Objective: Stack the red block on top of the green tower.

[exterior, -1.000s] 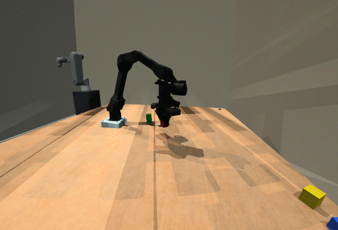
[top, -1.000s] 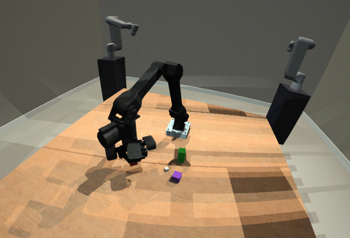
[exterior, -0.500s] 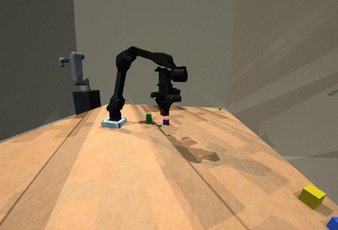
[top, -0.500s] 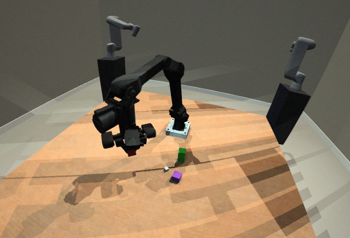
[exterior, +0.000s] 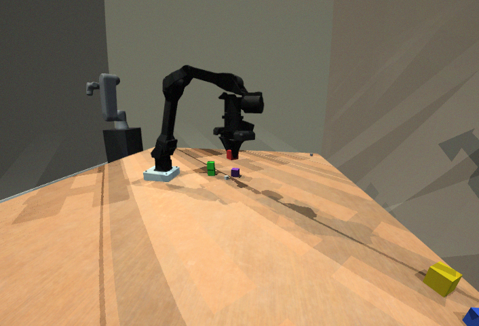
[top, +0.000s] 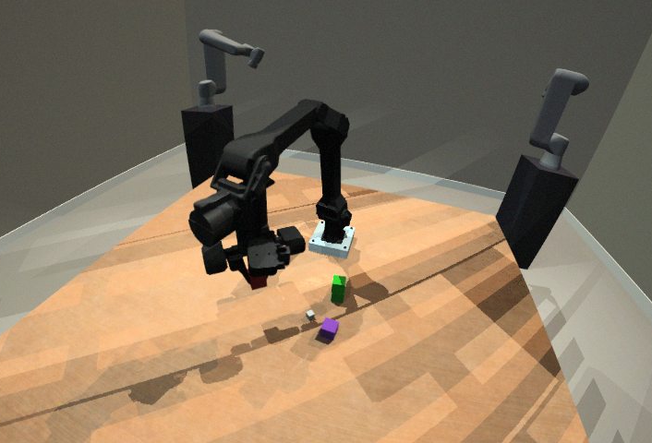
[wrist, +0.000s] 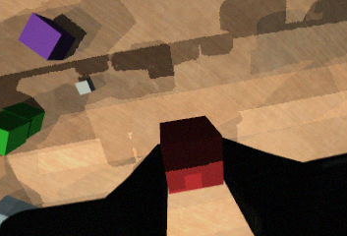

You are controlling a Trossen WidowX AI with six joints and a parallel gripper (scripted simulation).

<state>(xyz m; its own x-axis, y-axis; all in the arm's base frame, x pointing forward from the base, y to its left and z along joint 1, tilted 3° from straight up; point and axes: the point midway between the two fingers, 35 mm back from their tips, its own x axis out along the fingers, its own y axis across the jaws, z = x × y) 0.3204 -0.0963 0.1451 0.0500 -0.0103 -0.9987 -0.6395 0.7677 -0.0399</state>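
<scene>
The tiny white cube lies 12 cm below my gripper tip, 11 cm to the left of it and 4 cm behind it. From my gripper tip the other things lie so: purple block (16 cm to the left, 11 cm below, 1 cm behind); then red block (1 cm above); then yellow block (44 cm ahead, 41 cm to the right, 11 cm below).
</scene>
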